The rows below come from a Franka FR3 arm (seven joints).
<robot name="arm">
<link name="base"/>
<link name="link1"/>
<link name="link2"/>
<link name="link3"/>
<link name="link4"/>
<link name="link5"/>
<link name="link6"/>
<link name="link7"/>
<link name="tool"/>
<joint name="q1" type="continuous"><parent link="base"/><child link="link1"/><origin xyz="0 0 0.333"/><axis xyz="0 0 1"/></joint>
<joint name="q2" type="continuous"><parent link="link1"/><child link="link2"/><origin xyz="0 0 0"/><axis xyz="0 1 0"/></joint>
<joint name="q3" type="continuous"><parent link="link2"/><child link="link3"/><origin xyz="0 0 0.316"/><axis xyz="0 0 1"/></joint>
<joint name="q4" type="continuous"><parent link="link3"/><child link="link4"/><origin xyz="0.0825 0 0"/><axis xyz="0 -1 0"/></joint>
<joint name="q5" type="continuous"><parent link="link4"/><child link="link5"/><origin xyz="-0.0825 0 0.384"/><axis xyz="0 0 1"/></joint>
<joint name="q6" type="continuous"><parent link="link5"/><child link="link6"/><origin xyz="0 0 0"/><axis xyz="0 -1 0"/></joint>
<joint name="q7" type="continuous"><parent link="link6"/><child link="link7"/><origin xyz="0.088 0 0"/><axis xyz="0 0 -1"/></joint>
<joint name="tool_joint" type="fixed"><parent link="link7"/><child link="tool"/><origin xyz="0 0 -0.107" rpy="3.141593 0 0"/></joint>
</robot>
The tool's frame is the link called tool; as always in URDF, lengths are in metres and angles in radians. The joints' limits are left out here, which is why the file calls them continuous.
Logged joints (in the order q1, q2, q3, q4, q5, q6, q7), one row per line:
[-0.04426, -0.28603, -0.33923, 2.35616, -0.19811, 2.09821, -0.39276]
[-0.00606, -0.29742, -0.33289, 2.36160, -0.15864, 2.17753, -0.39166]
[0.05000, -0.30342, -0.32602, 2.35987, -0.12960, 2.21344, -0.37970]
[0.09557, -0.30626, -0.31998, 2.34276, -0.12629, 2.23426, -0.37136]
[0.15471, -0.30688, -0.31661, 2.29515, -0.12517, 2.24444, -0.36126]
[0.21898, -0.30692, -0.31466, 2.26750, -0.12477, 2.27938, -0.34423]
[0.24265, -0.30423, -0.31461, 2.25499, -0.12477, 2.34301, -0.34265]
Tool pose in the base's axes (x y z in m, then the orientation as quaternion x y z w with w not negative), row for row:
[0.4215, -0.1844, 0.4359, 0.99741, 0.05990, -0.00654, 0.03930]
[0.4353, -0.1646, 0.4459, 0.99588, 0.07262, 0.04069, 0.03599]
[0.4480, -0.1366, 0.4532, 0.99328, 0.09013, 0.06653, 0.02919]
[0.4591, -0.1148, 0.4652, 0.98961, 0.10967, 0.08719, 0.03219]
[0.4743, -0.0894, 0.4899, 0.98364, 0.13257, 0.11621, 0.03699]
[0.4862, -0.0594, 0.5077, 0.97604, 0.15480, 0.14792, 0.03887]
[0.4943, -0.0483, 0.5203, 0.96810, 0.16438, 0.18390, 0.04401]
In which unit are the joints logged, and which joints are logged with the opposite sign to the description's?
The joints are logged in radians. Opposite sign: q4.
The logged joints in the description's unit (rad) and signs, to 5 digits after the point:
[-0.04426, -0.28603, -0.33923, -2.35616, -0.19811, 2.09821, -0.39276]
[-0.00606, -0.29742, -0.33289, -2.36160, -0.15864, 2.17753, -0.39166]
[0.05000, -0.30342, -0.32602, -2.35987, -0.12960, 2.21344, -0.37970]
[0.09557, -0.30626, -0.31998, -2.34276, -0.12629, 2.23426, -0.37136]
[0.15471, -0.30688, -0.31661, -2.29515, -0.12517, 2.24444, -0.36126]
[0.21898, -0.30692, -0.31466, -2.26750, -0.12477, 2.27938, -0.34423]
[0.24265, -0.30423, -0.31461, -2.25499, -0.12477, 2.34301, -0.34265]

